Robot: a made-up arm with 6 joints. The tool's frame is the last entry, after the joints.
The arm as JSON. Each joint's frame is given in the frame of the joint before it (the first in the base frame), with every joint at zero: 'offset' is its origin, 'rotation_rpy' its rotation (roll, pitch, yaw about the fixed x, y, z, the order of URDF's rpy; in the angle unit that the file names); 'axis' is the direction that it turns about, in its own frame. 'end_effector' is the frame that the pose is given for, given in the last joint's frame.
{
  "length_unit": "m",
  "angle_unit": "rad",
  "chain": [
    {
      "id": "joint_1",
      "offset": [
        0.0,
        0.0,
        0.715
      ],
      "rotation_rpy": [
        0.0,
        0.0,
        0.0
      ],
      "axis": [
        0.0,
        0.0,
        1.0
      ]
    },
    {
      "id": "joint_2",
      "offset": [
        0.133,
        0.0,
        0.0
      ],
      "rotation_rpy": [
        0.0,
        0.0,
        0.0
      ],
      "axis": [
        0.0,
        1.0,
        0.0
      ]
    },
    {
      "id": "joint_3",
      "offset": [
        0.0,
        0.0,
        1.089
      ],
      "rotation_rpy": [
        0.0,
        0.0,
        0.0
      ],
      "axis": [
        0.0,
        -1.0,
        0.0
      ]
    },
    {
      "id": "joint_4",
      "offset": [
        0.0,
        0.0,
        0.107
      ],
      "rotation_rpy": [
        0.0,
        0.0,
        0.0
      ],
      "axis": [
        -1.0,
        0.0,
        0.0
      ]
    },
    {
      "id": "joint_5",
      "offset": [
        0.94,
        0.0,
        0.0
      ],
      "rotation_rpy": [
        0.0,
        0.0,
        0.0
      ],
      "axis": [
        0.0,
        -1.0,
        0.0
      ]
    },
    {
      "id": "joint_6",
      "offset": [
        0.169,
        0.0,
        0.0
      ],
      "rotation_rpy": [
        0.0,
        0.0,
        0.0
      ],
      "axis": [
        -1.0,
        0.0,
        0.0
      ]
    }
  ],
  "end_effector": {
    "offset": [
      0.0,
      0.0,
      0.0
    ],
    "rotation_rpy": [
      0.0,
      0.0,
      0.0
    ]
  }
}
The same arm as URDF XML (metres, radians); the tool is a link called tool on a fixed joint. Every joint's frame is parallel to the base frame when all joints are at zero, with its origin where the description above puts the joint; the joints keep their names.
<robot name="arm">
  <joint name="joint_1" type="continuous">
    <parent link="base"/>
    <child link="link1"/>
    <origin xyz="0.0000 0.0000 0.7150"/>
    <axis xyz="0 0 1"/>
  </joint>
  <joint name="joint_2" type="continuous">
    <parent link="link1"/>
    <child link="link2"/>
    <origin xyz="0.1330 0.0000 0.0000"/>
    <axis xyz="0 1 0"/>
  </joint>
  <joint name="joint_3" type="continuous">
    <parent link="link2"/>
    <child link="link3"/>
    <origin xyz="0.0000 0.0000 1.0890"/>
    <axis xyz="0 -1 0"/>
  </joint>
  <joint name="joint_4" type="continuous">
    <parent link="link3"/>
    <child link="link4"/>
    <origin xyz="0.0000 0.0000 0.1070"/>
    <axis xyz="-1 0 0"/>
  </joint>
  <joint name="joint_5" type="continuous">
    <parent link="link4"/>
    <child link="link5"/>
    <origin xyz="0.9400 0.0000 0.0000"/>
    <axis xyz="0 -1 0"/>
  </joint>
  <joint name="joint_6" type="continuous">
    <parent link="link5"/>
    <child link="link6"/>
    <origin xyz="0.1690 0.0000 0.0000"/>
    <axis xyz="-1 0 0"/>
  </joint>
  <joint name="tool_joint" type="fixed">
    <parent link="link6"/>
    <child link="tool"/>
    <origin xyz="0.0000 0.0000 0.0000"/>
  </joint>
  <link name="base"/>
  <link name="link1"/>
  <link name="link2"/>
  <link name="link3"/>
  <link name="link4"/>
  <link name="link5"/>
  <link name="link6"/>
  <link name="tool"/>
</robot>

